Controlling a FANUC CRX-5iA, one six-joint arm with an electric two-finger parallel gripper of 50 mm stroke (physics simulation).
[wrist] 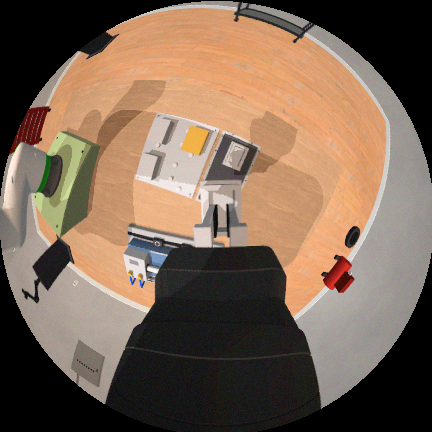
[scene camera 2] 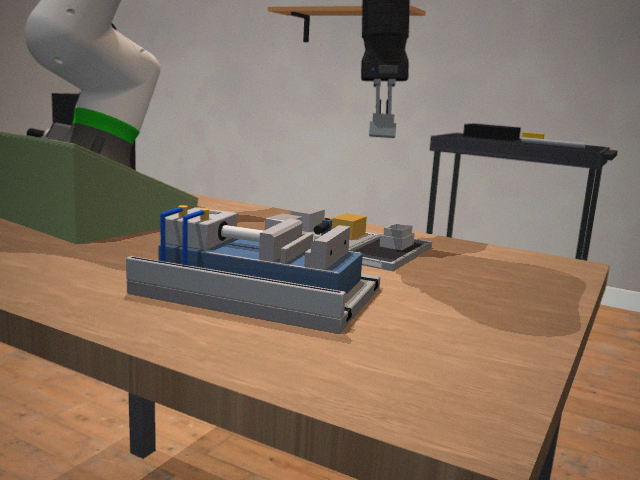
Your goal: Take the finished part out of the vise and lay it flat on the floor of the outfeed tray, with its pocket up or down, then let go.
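Places are measured from the arm's base along level axes (x back, y right, z up), in millimetres.
Pixels of known places: gripper, fingertip midpoint: (wrist: 221, 213) (scene camera 2: 383, 121); arm's base, link origin: (wrist: 51, 175) (scene camera 2: 92, 163).
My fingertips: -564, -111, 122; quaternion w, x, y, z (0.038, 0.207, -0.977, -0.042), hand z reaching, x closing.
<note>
For each thing: its top centre in the pictures, then the offset to it from my fingertips, as dx, dy, dz. "spot": a spot on its surface instead.
- finished part, top centre: (wrist: 221, 214) (scene camera 2: 383, 113) +2, -4, +13
- grey stepped part, top centre: (scene camera 2: 398, 226) (wrist: 236, 155) -16, -71, -190
- blue vise, top centre: (scene camera 2: 260, 222) (wrist: 164, 278) +48, +284, -132
- pale plate, top centre: (wrist: 172, 152) +128, -27, -222
- yellow block, top centre: (scene camera 2: 349, 217) (wrist: 193, 139) +83, -72, -187
- vise's grey base, surface spot: (scene camera 2: 232, 284) spot: +26, +377, -192
My gripper (scene camera 2: 383, 109) (wrist: 221, 213) holds the finished part (scene camera 2: 382, 130) (wrist: 221, 189) high above the table. The part is a light grey stepped block, roughly level, wide side down; the fingers reach into its pocket from above and look spread against its inside walls. In the wrist view it appears at the near end of the outfeed tray (scene camera 2: 372, 251) (wrist: 214, 171), which has a dark floor and pale rim. Another grey stepped part (scene camera 2: 397, 238) (wrist: 234, 155) stands in the tray's far part, pocket up. The blue vise (scene camera 2: 310, 273) shows no part between its jaws.
A pale plate (wrist: 174, 145) left of the tray bears grey blocks, small pins and a yellow block (scene camera 2: 349, 226) (wrist: 195, 140). The vise's grey base (scene camera 2: 232, 284) stands nearer scene camera 2. The green robot pedestal (scene camera 2: 41, 191) (wrist: 75, 180) is at the left.
</note>
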